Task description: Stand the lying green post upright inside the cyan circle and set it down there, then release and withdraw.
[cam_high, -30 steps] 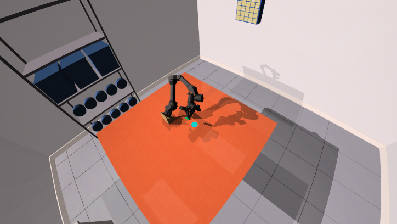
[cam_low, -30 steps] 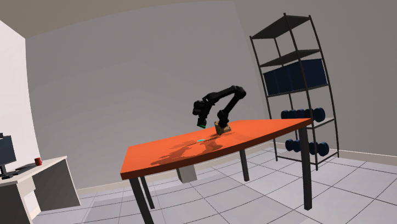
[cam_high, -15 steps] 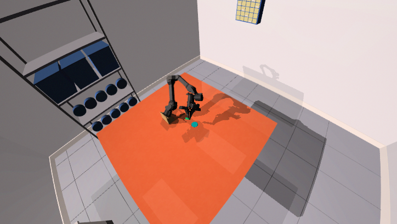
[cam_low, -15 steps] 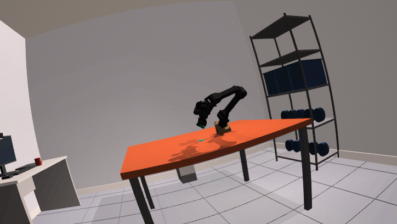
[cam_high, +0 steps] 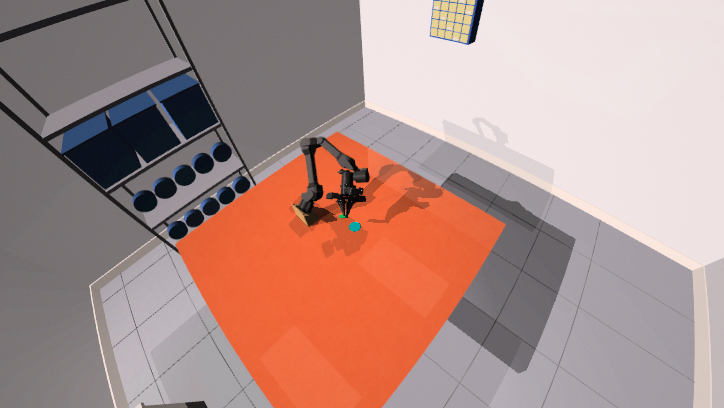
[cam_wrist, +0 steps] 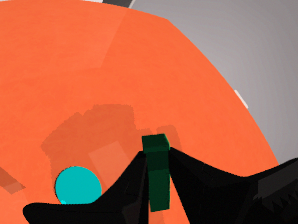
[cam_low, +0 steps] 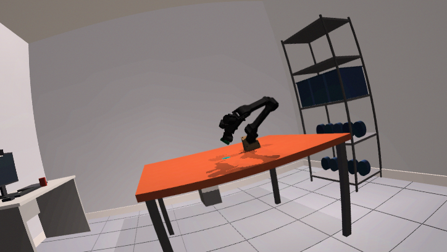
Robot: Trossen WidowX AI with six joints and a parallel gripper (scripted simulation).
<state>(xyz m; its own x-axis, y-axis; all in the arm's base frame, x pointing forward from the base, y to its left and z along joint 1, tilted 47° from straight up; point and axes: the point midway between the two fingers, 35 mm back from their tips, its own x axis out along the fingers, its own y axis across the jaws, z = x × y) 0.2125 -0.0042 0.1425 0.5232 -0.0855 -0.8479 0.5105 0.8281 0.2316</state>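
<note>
My gripper tip is 12 cm above the cyan circle, 4 cm to the right of it and 1 cm short of it. The rest, counted from my gripper tip: green post (2 cm below, 2 cm behind).
</note>
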